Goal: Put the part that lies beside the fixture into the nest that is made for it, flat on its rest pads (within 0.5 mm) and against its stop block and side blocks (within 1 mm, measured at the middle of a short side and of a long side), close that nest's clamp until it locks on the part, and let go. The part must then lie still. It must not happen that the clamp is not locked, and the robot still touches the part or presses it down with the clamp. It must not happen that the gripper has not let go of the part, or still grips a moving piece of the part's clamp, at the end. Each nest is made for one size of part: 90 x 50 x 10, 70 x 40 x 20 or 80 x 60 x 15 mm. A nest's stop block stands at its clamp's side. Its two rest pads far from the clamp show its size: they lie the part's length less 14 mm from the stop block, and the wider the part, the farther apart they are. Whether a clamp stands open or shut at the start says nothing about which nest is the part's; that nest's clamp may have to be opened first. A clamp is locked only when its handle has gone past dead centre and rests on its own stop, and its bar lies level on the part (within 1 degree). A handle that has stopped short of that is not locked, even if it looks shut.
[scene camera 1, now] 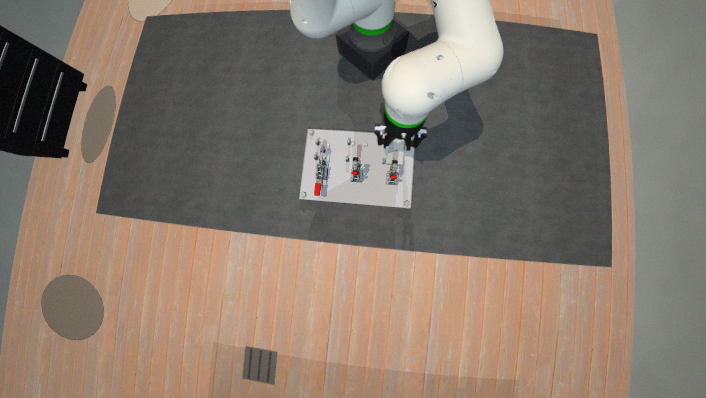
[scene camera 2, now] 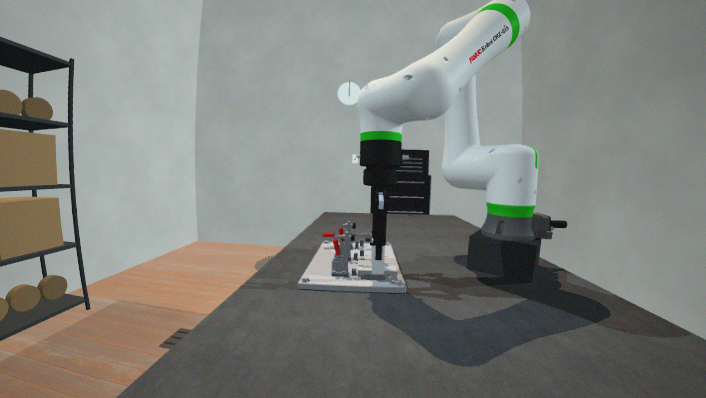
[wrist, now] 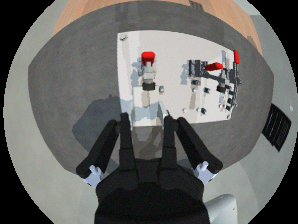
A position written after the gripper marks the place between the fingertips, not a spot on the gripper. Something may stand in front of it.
Observation:
In view: the gripper (scene camera 2: 377, 269), a flat grey block (wrist: 146, 103) and a fixture plate (scene camera 1: 373, 190).
The gripper also shows in the wrist view (wrist: 146, 106). The fixture plate shows as well in scene camera 2 (scene camera 2: 319, 270) and in the wrist view (wrist: 173, 50).

